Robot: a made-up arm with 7 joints.
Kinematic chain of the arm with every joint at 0, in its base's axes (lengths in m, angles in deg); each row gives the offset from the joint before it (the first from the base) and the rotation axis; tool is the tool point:
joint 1: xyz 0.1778 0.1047 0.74 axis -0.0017 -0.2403 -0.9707
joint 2: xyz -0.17 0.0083 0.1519 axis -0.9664 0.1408 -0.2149
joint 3: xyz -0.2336 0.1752 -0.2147 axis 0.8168 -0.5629 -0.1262
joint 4: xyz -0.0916 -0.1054 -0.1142 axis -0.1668 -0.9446 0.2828
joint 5: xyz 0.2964 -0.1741 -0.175 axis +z
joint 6: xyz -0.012 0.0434 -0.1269 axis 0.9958 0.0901 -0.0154
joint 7: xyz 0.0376 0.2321 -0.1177 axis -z
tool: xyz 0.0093 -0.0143 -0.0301
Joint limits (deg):
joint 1: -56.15..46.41
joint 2: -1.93..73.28
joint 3: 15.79..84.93
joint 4: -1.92..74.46
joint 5: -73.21..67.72
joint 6: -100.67..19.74
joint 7: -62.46..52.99
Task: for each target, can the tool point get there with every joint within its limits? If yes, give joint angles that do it. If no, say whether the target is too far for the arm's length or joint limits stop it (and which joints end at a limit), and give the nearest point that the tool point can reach.
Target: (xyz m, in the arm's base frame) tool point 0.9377 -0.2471 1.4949
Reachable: no: joint limits stop it (at a limit: joint 1, joint 2, joint 3, joint 6, joint 7) | nearest point 0.4327 -0.1167 1.0936 | short by 0.658 m
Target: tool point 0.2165 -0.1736 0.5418
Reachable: yes | joints 18.43 55.23 28.02 46.34 8.03 -32.81 -20.84
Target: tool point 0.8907 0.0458 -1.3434
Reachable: no: too far | nearest point 0.3592 0.1423 -0.0098 | short by 1.439 m
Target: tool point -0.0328 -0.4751 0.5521
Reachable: yes | joints 22.22 64.64 22.65 23.92 -17.51 -64.02 -48.46
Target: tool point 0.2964 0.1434 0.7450
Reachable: yes | joints -43.93 43.17 56.62 61.77 9.76 -35.02 17.04
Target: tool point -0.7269 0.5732 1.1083
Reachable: no: joint limits stop it (at a limit: joint 1, joint 3, joint 4, joint 5, joint 6, joint 7) | nearest point -0.2507 0.2607 1.0621 | short by 0.571 m
